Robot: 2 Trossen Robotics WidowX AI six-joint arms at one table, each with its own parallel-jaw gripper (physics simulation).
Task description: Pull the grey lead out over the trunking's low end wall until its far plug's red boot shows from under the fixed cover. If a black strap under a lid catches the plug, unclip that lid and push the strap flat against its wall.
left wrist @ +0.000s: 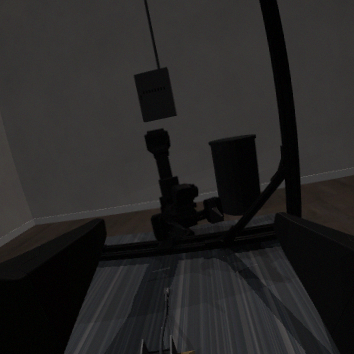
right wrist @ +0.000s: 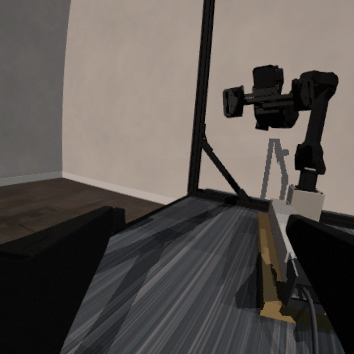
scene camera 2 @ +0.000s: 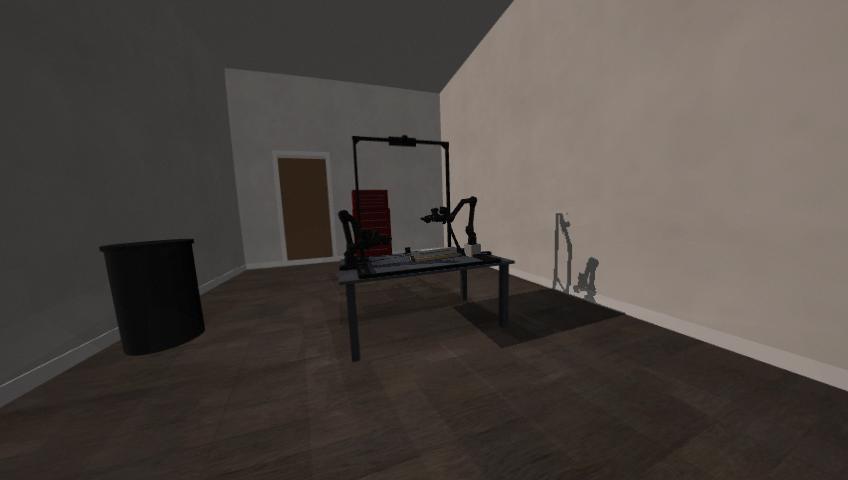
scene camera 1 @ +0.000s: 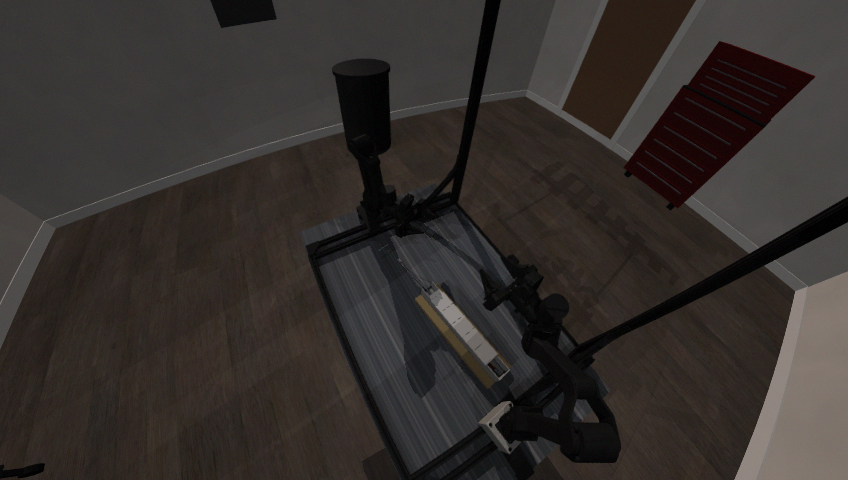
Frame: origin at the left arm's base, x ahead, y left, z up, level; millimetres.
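Where they show: left gripper, fingertip midpoint: [left wrist: 190, 224] [right wrist: 268, 83] [scene camera 2: 422, 217] [scene camera 1: 491, 262]; right gripper, fingertip midpoint: [left wrist: 204, 224] [right wrist: 202, 219] [scene camera 2: 388, 238] [scene camera 1: 430, 224]; left arm's base, link origin: [right wrist: 305, 188] [scene camera 2: 472, 244] [scene camera 1: 510, 426]; right arm's base, link origin: [scene camera 2: 350, 265] [scene camera 1: 372, 212].
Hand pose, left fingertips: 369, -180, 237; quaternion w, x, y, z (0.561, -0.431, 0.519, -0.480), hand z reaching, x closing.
Note:
Each offset is from my left fingertips to the centre of the thing, as dx, dy, dz. "pt": to the spot under its first point. Level surfaces: height alone.
The white trunking [scene camera 1: 467, 330] [right wrist: 281, 239] lies on a wooden base @(pt -12, +129, -312) [scene camera 1: 443, 328] [right wrist: 267, 250], its lids in a row. The grey lead [scene camera 1: 410, 266] [left wrist: 166, 307] [right wrist: 312, 317] runs out of the trunking's upper-left end in scene camera 1 and along the table. A small red spot @(pt -216, +82, -302) [scene camera 1: 492, 366] shows in the open section at the lower-right end; its shape is unclear. No black strap can be made out. My left gripper [scene camera 1: 491, 291] [scene camera 2: 423, 218] is open and empty, above the table, apart from the trunking. My right gripper [scene camera 1: 405, 223] [scene camera 2: 386, 240] [right wrist: 202, 219] is open and empty, beyond the lead end of the trunking.
A black frame stands around the striped table @(dz -336) [scene camera 1: 368, 321], with an upright post [scene camera 1: 476, 89] [left wrist: 282, 95] and a diagonal brace. The left arm's base sits on a white block [scene camera 1: 498, 427] [right wrist: 306, 201]. A black bin [scene camera 1: 363, 107] [scene camera 2: 153, 297] and a red tool cabinet [scene camera 1: 714, 127] stand on the floor.

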